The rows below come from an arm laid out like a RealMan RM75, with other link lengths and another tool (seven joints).
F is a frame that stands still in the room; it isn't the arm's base.
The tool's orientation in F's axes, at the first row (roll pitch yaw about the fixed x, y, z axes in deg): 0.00, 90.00, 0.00
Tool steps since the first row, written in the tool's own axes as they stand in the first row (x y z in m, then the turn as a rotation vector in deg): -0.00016, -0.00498, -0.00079, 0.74, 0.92, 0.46; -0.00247, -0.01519, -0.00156, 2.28, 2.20, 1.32; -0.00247, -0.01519, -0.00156, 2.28, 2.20, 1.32; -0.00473, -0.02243, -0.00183, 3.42, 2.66, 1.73; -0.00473, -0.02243, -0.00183, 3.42, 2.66, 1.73; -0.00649, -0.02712, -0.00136, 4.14, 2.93, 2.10; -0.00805, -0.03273, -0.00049, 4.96, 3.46, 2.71; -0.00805, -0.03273, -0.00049, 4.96, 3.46, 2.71; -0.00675, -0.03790, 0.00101, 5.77, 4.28, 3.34; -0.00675, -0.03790, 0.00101, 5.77, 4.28, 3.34; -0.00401, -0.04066, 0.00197, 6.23, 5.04, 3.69
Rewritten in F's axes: -0.00079, -0.00498, 0.00016, 0.46, 0.92, -0.74; -0.00156, -0.01519, 0.00247, 1.32, 2.20, -2.28; -0.00156, -0.01519, 0.00247, 1.32, 2.20, -2.28; -0.00183, -0.02243, 0.00473, 1.73, 2.66, -3.42; -0.00183, -0.02243, 0.00473, 1.73, 2.66, -3.42; -0.00136, -0.02712, 0.00649, 2.10, 2.93, -4.14; -0.00049, -0.03273, 0.00805, 2.71, 3.46, -4.96; -0.00049, -0.03273, 0.00805, 2.71, 3.46, -4.96; 0.00101, -0.03790, 0.00675, 3.34, 4.28, -5.77; 0.00101, -0.03790, 0.00675, 3.34, 4.28, -5.77; 0.00197, -0.04066, 0.00401, 3.69, 5.04, -6.23
